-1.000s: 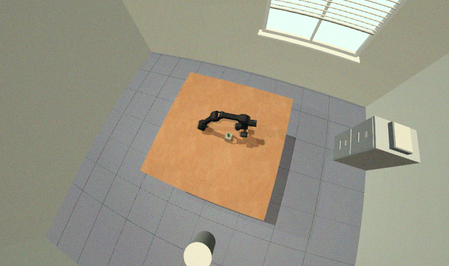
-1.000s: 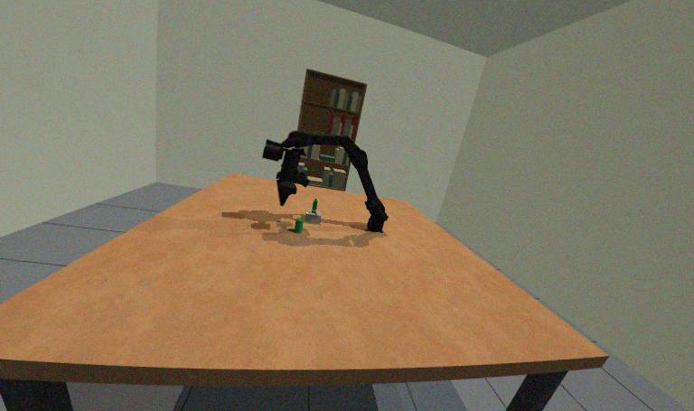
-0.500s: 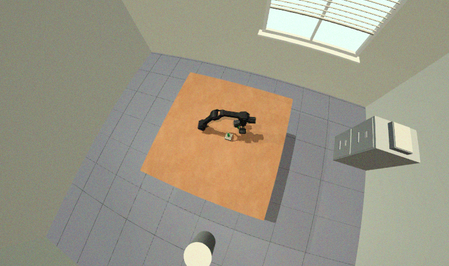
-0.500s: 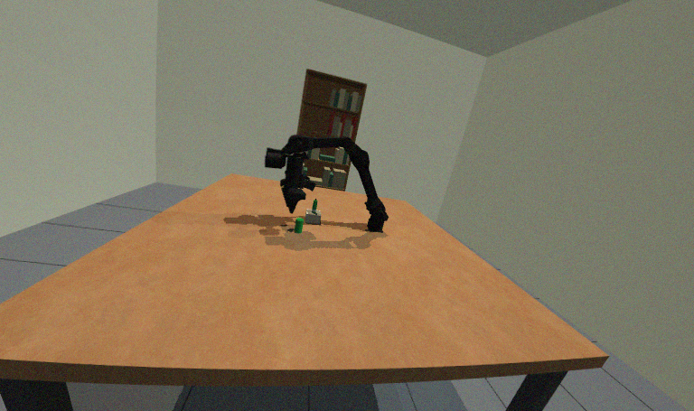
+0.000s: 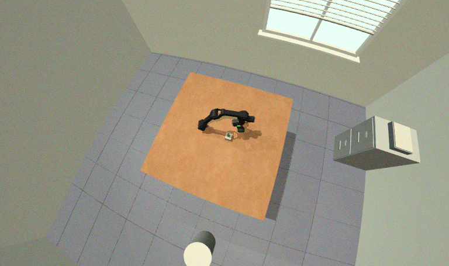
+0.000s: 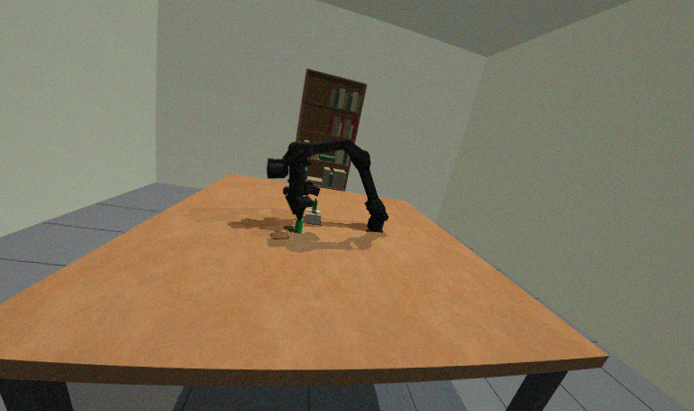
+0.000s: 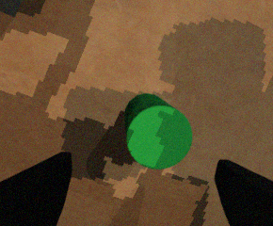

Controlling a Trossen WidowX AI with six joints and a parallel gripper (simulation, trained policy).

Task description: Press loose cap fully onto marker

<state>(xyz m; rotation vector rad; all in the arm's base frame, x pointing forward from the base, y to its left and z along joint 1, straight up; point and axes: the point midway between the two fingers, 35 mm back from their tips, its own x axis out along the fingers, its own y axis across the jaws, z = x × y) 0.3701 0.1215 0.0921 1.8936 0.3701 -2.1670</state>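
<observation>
My gripper tip is now 3 cm above the green cap and 1 cm past it. The rest, counted from my gripper tip: white holder block (13 cm to the right, 7 cm behind, 4 cm below).
</observation>
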